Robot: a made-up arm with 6 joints.
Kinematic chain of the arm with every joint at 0, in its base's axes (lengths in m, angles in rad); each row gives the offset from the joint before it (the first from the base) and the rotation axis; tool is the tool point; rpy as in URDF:
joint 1: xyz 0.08 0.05 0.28 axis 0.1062 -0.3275 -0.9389
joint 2: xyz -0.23 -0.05 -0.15 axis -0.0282 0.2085 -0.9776
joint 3: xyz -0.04 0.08 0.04 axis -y
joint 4: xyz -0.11 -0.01 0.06 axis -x
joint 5: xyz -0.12 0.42 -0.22 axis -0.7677 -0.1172 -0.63
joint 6: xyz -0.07 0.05 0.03 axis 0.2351 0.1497 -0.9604
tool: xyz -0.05 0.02 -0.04 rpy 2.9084 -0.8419 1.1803
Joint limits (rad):
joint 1: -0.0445..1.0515
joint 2: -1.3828..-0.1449
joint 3: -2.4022..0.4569
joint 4: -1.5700..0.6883
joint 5: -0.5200..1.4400
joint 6: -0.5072..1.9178
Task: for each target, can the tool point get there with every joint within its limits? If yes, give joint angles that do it. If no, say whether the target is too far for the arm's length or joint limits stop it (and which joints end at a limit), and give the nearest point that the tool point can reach.
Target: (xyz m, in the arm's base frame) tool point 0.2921 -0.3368 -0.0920
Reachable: no: joint limits stop it (at a limit: joint 1, joint 2, joint 3, joint 4, joint 5, joint 6) | nearest point 0.5321 -0.0610 0.1216 | short by 0.423 m
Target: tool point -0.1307 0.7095 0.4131
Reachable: yes | joints 0.1606 -0.6447 -1.7589 -1.0978 1.0635 -0.0480
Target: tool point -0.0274 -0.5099 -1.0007
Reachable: no: too far | nearest point -0.3564 -0.2163 -0.4012 | short by 0.744 m
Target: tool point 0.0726 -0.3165 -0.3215
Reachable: no: joint limits stop it (at a limit: joint 1, joint 2, joint 4, joint 5) | nearest point -0.3607 -0.2377 -0.3809 | short by 0.444 m
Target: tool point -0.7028 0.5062 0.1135
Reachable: yes | joints 0.2836 -0.4646 -1.0483 0.1848 0.8509 0.6919
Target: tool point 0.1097 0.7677 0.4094
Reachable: yes | joints 0.6797 -0.2465 -1.8092 -0.4733 1.1196 0.7649
